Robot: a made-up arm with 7 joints.
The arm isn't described. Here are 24 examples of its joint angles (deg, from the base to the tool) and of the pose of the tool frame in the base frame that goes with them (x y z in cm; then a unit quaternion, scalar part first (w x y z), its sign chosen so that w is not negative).
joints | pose
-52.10 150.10 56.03 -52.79 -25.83 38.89 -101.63 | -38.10 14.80 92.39 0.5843 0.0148 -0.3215 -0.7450
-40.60 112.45 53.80 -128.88 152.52 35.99 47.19 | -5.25 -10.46 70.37 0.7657 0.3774 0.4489 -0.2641
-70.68 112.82 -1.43 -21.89 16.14 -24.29 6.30 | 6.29 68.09 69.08 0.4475 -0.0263 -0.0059 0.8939
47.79 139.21 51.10 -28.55 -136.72 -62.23 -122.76 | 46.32 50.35 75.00 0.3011 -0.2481 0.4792 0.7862
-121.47 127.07 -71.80 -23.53 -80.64 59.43 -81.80 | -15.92 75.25 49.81 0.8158 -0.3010 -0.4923 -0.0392
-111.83 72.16 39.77 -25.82 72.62 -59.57 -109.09 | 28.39 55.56 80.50 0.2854 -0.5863 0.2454 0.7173
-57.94 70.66 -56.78 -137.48 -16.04 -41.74 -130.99 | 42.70 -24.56 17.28 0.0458 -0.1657 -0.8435 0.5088
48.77 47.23 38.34 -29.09 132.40 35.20 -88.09 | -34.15 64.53 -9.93 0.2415 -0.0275 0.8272 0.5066
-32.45 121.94 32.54 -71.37 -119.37 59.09 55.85 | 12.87 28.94 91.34 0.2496 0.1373 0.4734 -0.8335
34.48 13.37 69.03 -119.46 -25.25 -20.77 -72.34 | 4.78 51.58 5.66 0.2397 -0.6154 0.0142 -0.7508
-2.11 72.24 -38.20 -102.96 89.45 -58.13 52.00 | 46.19 16.65 -13.43 0.8001 -0.3406 0.4692 -0.1537
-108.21 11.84 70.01 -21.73 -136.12 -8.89 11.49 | 80.68 -13.80 51.58 0.5832 0.4304 0.0432 0.6876
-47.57 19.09 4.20 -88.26 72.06 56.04 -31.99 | 65.65 -5.17 35.95 0.8374 0.3666 0.4034 -0.0399
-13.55 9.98 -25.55 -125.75 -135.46 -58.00 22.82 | 49.22 -23.70 13.18 0.3915 0.6517 -0.5372 0.3652
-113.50 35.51 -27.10 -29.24 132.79 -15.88 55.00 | 65.11 -6.71 78.80 0.5518 -0.4723 0.2752 -0.6299
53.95 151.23 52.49 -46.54 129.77 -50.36 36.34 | 66.22 22.44 60.72 0.9744 -0.1428 0.1082 0.1359
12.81 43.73 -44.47 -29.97 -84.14 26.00 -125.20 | -3.18 48.81 -44.27 0.3640 -0.4634 0.7122 0.3814
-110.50 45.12 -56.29 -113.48 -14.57 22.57 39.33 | 27.79 -46.00 52.69 0.8156 0.3918 -0.3425 0.2531
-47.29 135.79 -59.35 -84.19 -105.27 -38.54 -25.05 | 31.74 58.19 54.96 0.4725 -0.7869 0.3562 0.1751
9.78 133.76 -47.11 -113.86 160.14 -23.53 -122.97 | 35.74 38.20 4.37 0.1786 0.7869 0.3881 0.4452
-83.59 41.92 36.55 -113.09 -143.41 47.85 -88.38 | 15.81 25.23 73.18 0.6319 0.0410 -0.5714 -0.5221
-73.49 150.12 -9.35 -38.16 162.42 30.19 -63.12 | -37.81 36.14 85.37 0.7709 -0.0670 -0.0631 0.6303
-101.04 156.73 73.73 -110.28 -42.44 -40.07 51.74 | -54.32 -22.51 25.26 0.3119 -0.0371 0.6864 -0.6559
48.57 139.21 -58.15 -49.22 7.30 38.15 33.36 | 16.58 75.36 41.08 0.5400 -0.6419 -0.1677 -0.5180
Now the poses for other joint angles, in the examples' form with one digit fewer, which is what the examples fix.
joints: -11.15 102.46 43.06 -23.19 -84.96 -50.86 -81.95
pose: 10.4 80.1 49.8 0.465 -0.808 0.284 -0.225
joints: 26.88 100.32 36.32 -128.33 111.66 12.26 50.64
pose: 44.8 9.0 34.7 0.672 0.003 0.726 -0.144
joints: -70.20 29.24 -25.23 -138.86 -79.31 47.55 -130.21
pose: 26.9 -28.9 52.7 0.457 -0.111 0.066 -0.880
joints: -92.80 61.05 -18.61 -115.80 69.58 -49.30 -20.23
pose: 20.1 -19.8 70.4 0.840 -0.093 -0.533 -0.039
